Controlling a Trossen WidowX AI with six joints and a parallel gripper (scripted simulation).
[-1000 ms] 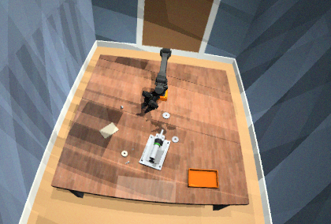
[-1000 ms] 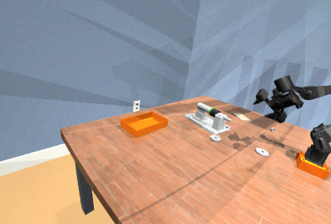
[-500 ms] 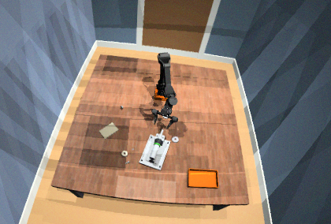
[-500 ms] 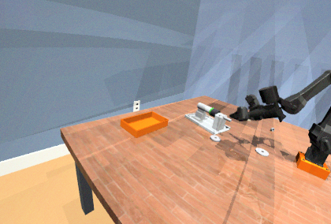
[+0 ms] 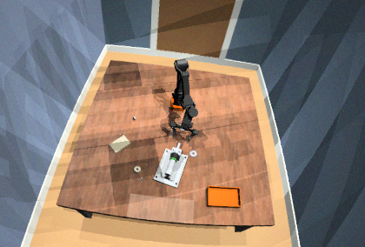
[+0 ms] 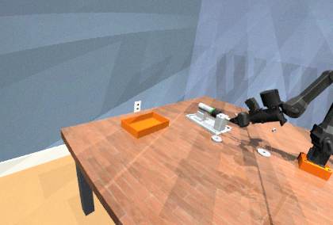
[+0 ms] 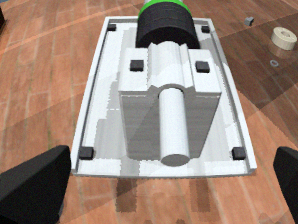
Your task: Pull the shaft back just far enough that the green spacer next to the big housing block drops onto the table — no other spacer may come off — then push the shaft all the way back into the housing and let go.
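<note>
My gripper tip is 100 mm short of the grey shaft, 10 mm to the left of it and 10 mm above it. Also, from my gripper tip: green spacer (130 mm ahead, 10 mm to the right, 20 mm below); then grey washer (10 mm ahead, 100 mm to the left, 90 mm below); then small part (270 mm ahead, 180 mm to the right, 90 mm below).
</note>
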